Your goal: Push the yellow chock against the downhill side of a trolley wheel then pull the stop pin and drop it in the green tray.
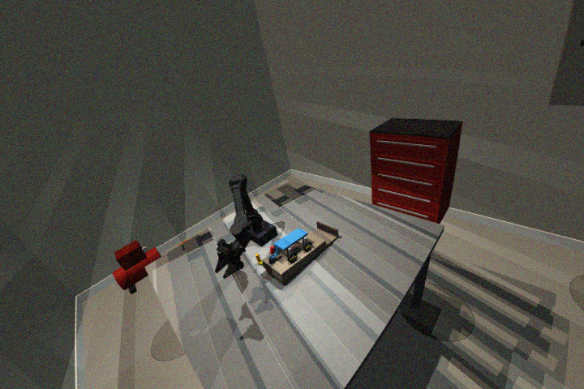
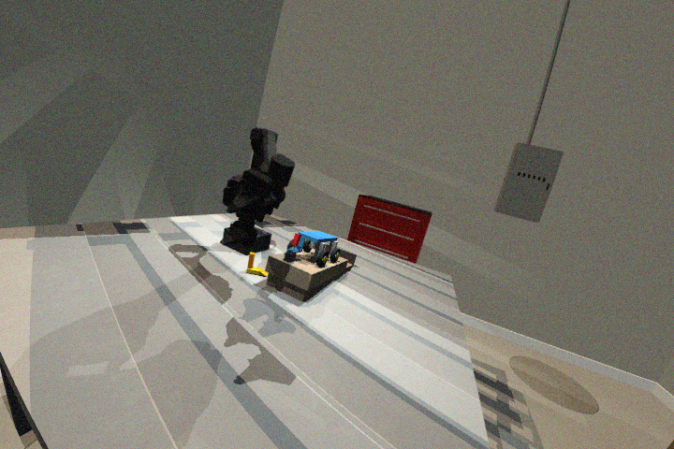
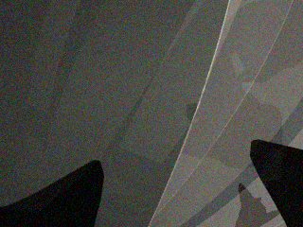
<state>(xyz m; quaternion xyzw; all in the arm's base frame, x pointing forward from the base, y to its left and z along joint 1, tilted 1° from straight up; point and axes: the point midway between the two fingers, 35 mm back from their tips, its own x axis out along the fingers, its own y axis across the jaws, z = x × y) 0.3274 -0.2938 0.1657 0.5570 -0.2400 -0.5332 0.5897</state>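
Right now the yellow chock is 14 cm behind my gripper tip, 23 cm to the left of it and 19 cm below it. The rest, counted from my gripper tip: blue trolley: 2 cm behind, 37 cm to the left, 10 cm below; red-headed stop pin: 2 cm behind, 25 cm to the left, 8 cm below; ramp: 2 cm behind, 37 cm to the left, 16 cm below.
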